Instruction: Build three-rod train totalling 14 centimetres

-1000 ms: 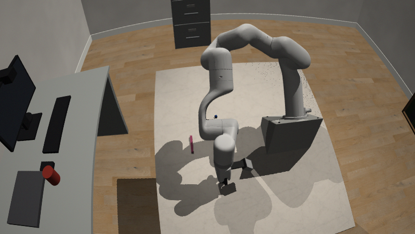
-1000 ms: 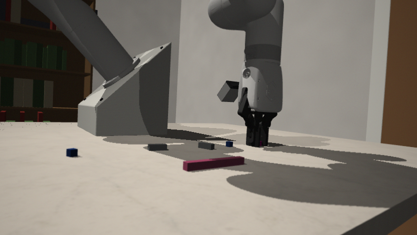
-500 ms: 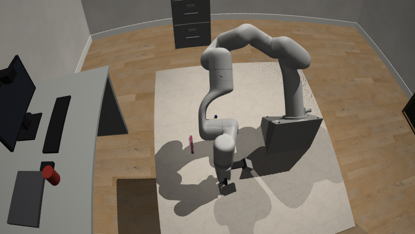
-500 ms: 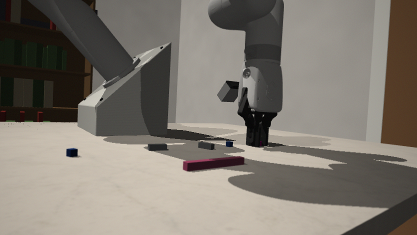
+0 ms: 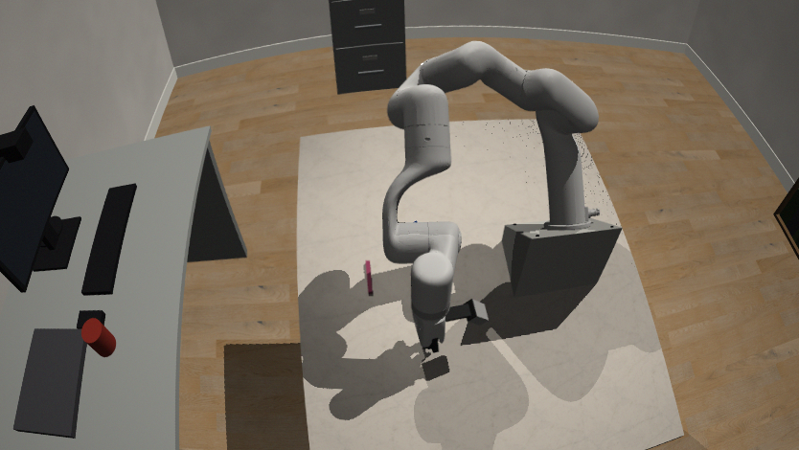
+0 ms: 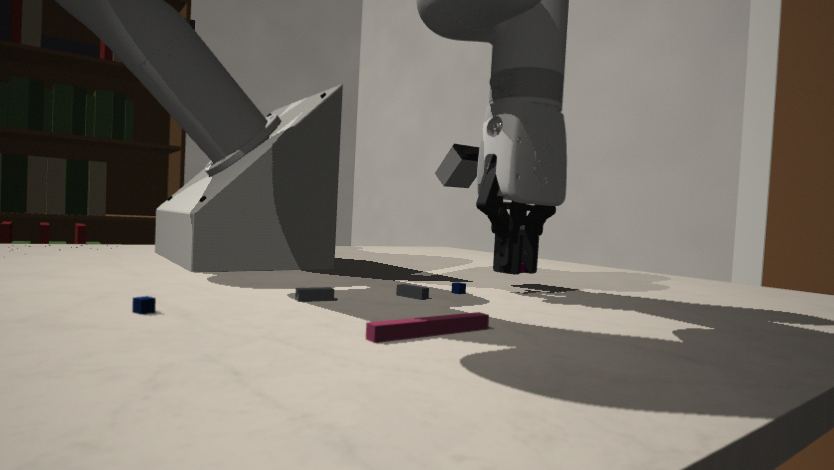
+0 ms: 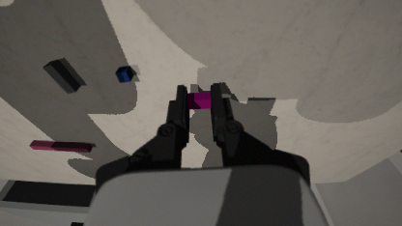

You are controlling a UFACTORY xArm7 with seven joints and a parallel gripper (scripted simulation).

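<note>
The pink rod is 21 cm to the right of my hand, 10 cm ahead of it and 4 cm below it. From my hand the other things lie so: magenta rod (2 cm below); then grey rod (22 cm to the right, 4 cm below, 4 cm behind).
</note>
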